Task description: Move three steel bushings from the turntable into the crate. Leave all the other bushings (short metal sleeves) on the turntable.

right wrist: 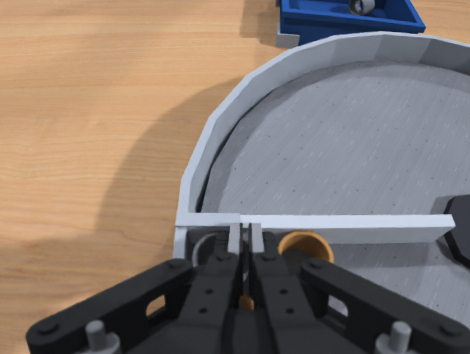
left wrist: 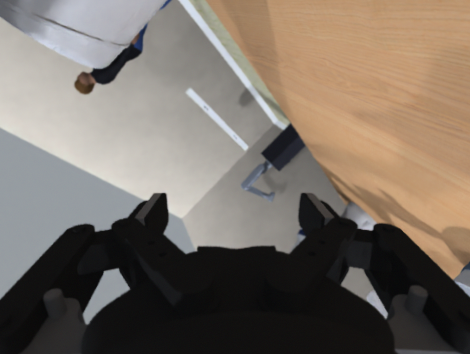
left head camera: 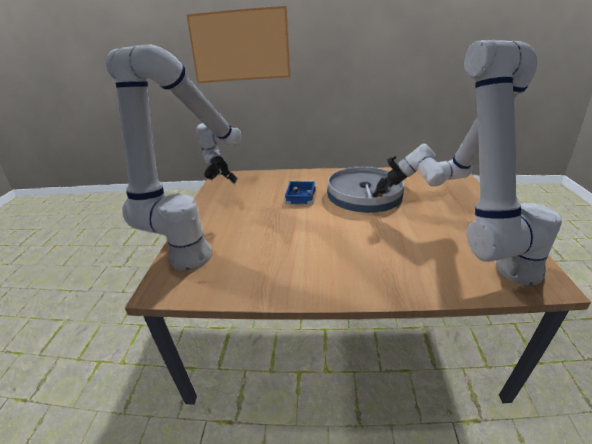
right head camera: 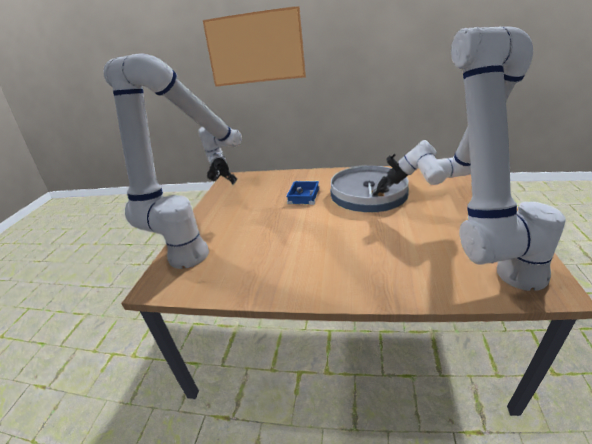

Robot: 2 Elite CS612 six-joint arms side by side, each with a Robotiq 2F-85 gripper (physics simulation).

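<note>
The turntable (left head camera: pixel 340 201) (right head camera: pixel 345 201) (right wrist: pixel 201 150) is a grey round tray with a raised rim and a divider bar. My right gripper (left head camera: pixel 377 193) (right head camera: pixel 378 192) (right wrist: pixel 245 238) is low inside it beside the bar, its fingers nearly together and shut on the wall of a steel bushing (right wrist: pixel 197 248), which the fingers largely hide. An orange-brown bushing (right wrist: pixel 322 243) stands right of the fingers in the right wrist view; a bit of another orange one (right wrist: pixel 245 302) shows between them. The blue crate (left head camera: pixel 300 199) (right head camera: pixel 301 200) (right wrist: pixel 350 26) holds steel bushings (left head camera: pixel 295 190) (right head camera: pixel 299 190) (right wrist: pixel 362 6). My left gripper (left head camera: pixel 234 179) (right head camera: pixel 233 180) (left wrist: pixel 233 206) is open and empty.
The crate stands left of the turntable on the wooden table (left head camera: pixel 300 260) (right head camera: pixel 300 260) (left wrist: pixel 380 75). The divider bar (right wrist: pixel 350 221) runs from the rim toward the black hub (right wrist: pixel 462 225). The left gripper hangs above the table's far left edge, away from the crate.
</note>
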